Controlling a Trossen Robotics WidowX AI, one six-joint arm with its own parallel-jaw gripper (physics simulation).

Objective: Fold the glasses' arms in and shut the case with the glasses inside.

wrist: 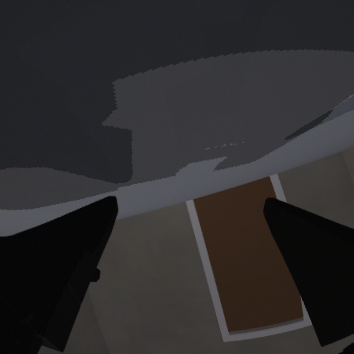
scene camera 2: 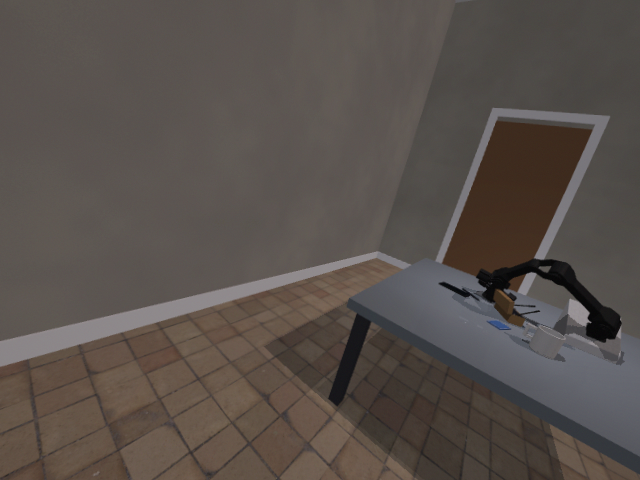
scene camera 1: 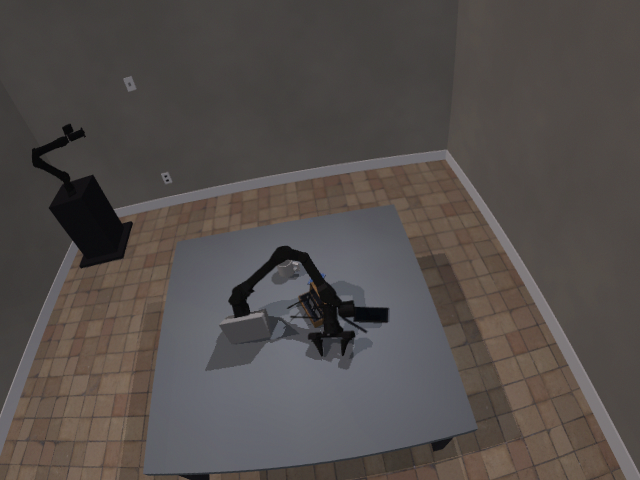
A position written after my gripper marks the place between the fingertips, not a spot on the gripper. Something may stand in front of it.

In view: my gripper [scene camera 1: 332, 356].
My gripper is seen too in the wrist view [wrist: 191, 204].
